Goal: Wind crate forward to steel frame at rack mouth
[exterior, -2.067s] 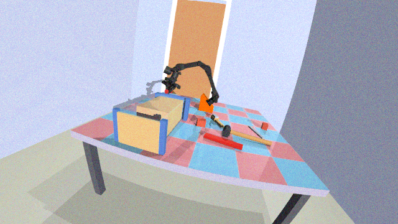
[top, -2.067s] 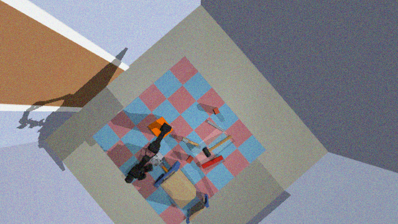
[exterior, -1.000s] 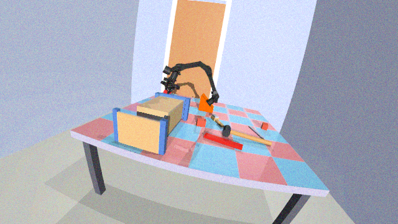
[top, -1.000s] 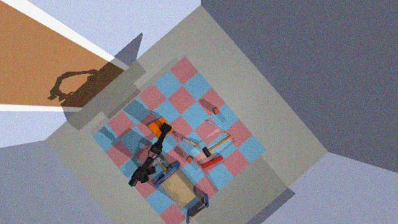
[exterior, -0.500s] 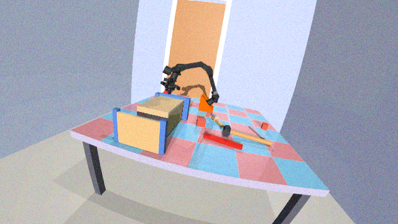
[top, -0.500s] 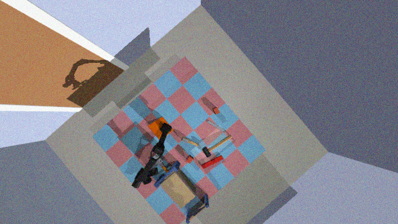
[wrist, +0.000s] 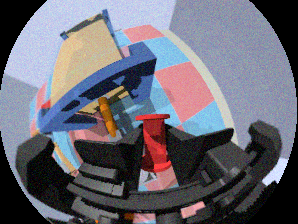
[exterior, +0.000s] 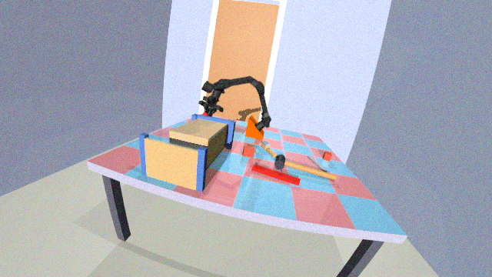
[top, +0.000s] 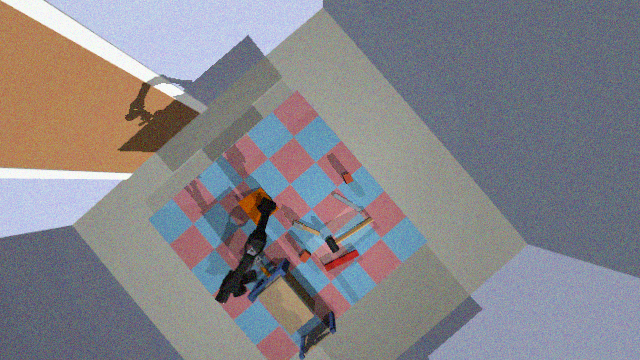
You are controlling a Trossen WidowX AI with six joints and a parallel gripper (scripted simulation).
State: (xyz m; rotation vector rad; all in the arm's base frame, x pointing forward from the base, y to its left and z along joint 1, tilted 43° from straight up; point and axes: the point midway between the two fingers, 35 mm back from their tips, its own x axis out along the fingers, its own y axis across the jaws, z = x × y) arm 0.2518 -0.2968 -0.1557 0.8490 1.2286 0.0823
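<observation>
Now: gripper tip 8 cm short of the blue steel frame, 9 cm to the right of it and 2 cm above it. From my gripper tip the other things lie so: winch (9 cm behind, 8 cm to the left, 10 cm below); dark red knob (1 cm behind, 1 cm to the left); cubby (33 cm ahead, 10 cm to the left, 5 cm below).
</observation>
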